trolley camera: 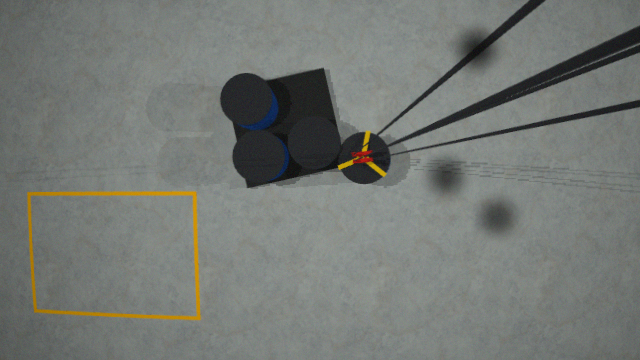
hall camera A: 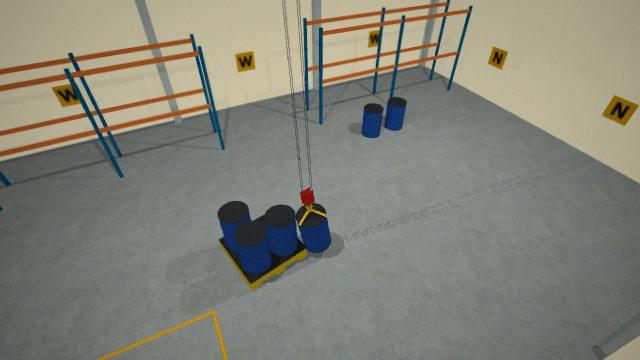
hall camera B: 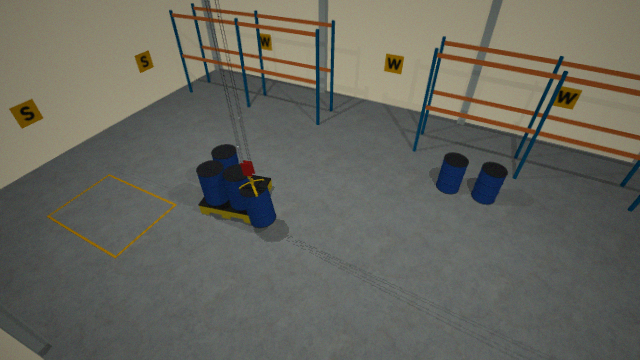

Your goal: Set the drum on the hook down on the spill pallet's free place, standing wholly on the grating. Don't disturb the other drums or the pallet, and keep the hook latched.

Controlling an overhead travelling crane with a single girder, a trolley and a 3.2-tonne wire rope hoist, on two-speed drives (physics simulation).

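The blue drum with a black lid hangs from my hook by a yellow three-armed sling, below the red hook block. Its shadow lies close by; it seems low. The spill pallet has a yellow base and black grating and carries three drums. The free place is its upper right corner in the trolley view. The hanging drum is beside the pallet's lower right corner there, very close to the nearest standing drum; I cannot tell whether they touch. The latch is too small to see.
Two more blue drums stand on the floor near a rack. A yellow outlined rectangle is marked on the floor, at the lower left in the trolley view.
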